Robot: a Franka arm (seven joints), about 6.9 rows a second.
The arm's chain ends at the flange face. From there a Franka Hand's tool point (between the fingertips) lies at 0.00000 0.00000 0.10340 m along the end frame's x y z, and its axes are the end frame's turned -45 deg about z.
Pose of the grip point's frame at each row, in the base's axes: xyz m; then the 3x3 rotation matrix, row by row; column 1 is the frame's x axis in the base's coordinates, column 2 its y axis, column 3 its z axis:
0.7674 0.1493 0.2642; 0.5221 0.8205 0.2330; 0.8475 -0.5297 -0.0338; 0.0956 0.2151 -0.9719
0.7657 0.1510 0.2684; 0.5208 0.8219 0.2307; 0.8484 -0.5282 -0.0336; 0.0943 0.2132 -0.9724
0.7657 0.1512 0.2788; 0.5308 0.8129 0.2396; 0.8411 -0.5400 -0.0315; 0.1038 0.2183 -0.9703
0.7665 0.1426 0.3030; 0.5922 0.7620 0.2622; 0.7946 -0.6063 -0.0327; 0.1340 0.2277 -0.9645
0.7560 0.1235 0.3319; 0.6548 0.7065 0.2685; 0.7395 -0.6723 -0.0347; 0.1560 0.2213 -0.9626
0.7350 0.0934 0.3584; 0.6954 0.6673 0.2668; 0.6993 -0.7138 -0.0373; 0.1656 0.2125 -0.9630
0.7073 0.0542 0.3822; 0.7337 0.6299 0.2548; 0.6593 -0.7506 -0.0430; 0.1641 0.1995 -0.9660
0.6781 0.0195 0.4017; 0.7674 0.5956 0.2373; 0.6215 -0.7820 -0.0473; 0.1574 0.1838 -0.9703
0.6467 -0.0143 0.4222; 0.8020 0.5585 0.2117; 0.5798 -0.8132 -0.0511; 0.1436 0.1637 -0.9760
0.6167 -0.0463 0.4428; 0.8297 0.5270 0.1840; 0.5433 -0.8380 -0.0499; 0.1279 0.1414 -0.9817
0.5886 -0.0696 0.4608; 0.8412 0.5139 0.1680; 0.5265 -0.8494 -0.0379; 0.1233 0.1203 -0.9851
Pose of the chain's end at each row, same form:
0.7433 0.1528 0.3647; 0.9494 0.2110 0.2330; 0.2247 -0.9738 -0.0338; 0.2197 0.0845 -0.9719
0.7418 0.1545 0.3689; 0.9494 0.2129 0.2307; 0.2264 -0.9734 -0.0336; 0.2174 0.0841 -0.9724
0.7409 0.1545 0.3791; 0.9501 0.1995 0.2396; 0.2129 -0.9766 -0.0315; 0.2278 0.0810 -0.9703
0.7394 0.1460 0.4027; 0.9576 0.1201 0.2622; 0.1331 -0.9906 -0.0327; 0.2558 0.0663 -0.9645
0.7282 0.1271 0.4314; 0.9626 0.0366 0.2685; 0.0475 -0.9983 -0.0347; 0.2668 0.0462 -0.9626
0.7074 0.0973 0.4580; 0.9636 -0.0199 0.2668; -0.0103 -0.9992 -0.0373; 0.2674 0.0332 -0.9630
0.6810 0.0586 0.4821; 0.9642 -0.0734 0.2548; -0.0646 -0.9969 -0.0430; 0.2571 0.0250 -0.9660
0.6536 0.0244 0.5020; 0.9638 -0.1215 0.2373; -0.1135 -0.9924 -0.0473; 0.2413 0.0187 -0.9703
0.6248 -0.0090 0.5231; 0.9620 -0.1722 0.2117; -0.1650 -0.9850 -0.0511; 0.2173 0.0142 -0.9760
0.5977 -0.0411 0.5443; 0.9593 -0.2140 0.1840; -0.2084 -0.9767 -0.0499; 0.1904 0.0095 -0.9817
0.5712 -0.0657 0.5627; 0.9582 -0.2314 0.1680; -0.2283 -0.9729 -0.0379; 0.1723 -0.0021 -0.9851

